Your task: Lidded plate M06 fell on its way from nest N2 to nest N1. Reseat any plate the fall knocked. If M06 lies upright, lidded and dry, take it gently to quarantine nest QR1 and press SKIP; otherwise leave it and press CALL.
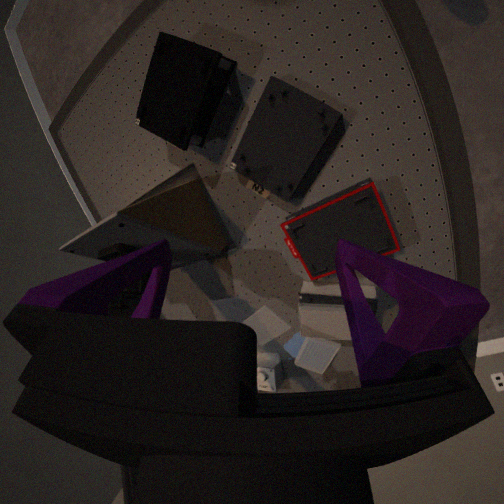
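My gripper (pixel 252 260) has two purple fingers, spread wide apart with nothing between them, high above the perforated deck. A red-bordered dark nest (pixel 342 230) lies just beyond the right finger and looks empty. A dark block-like nest (pixel 287 137) with a small label at its near edge sits above the middle. Another dark box (pixel 185 90) stands to its upper left. A flat brownish plate (pixel 172 215) lies tilted by the left finger, resting on a grey slab. I cannot read which item is M06.
Small pale square tiles or buttons (pixel 315 352) lie below the gripper near the deck's front. A white-labelled cube (pixel 266 377) sits by the gripper body. The deck's raised rim (pixel 37 105) runs along the left; a dark curved band (pixel 440 125) borders the right.
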